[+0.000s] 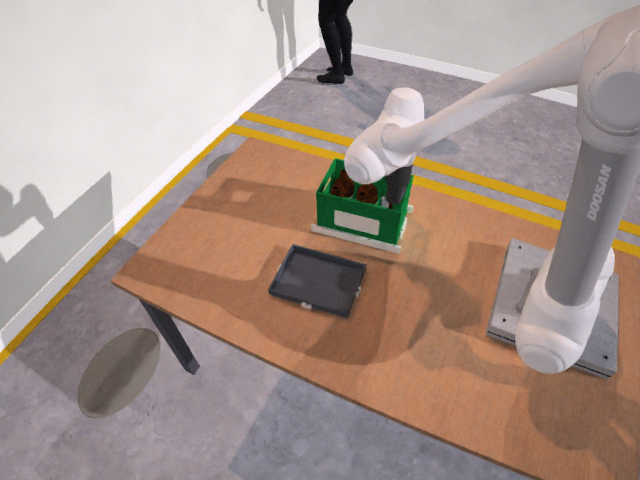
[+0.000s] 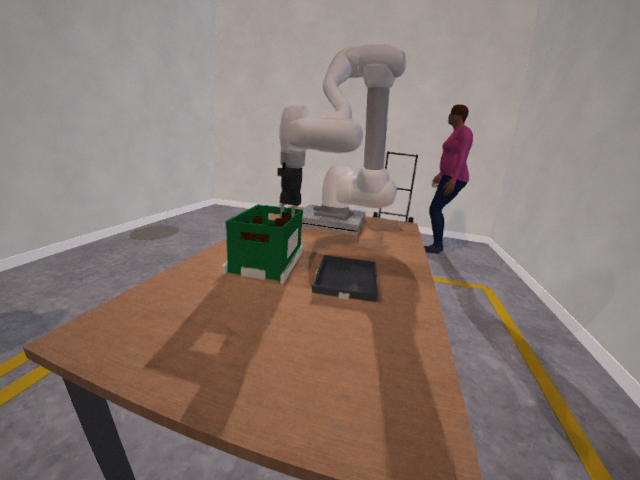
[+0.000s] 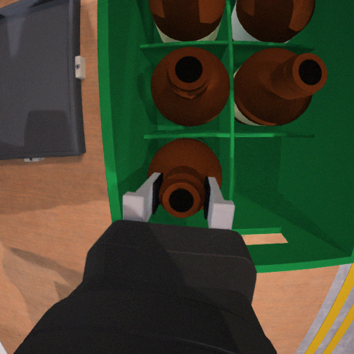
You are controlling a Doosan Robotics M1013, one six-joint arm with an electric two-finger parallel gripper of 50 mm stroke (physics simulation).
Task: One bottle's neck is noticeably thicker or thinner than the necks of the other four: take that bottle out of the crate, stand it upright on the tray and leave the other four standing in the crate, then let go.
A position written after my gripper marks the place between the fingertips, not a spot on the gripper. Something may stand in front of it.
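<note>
You'd find my gripper (image 3: 183, 187) here, and along with it there's a bottle (image 3: 184, 162). There's another bottle (image 3: 274, 86) as well, plus a further bottle (image 3: 189, 86).
</note>
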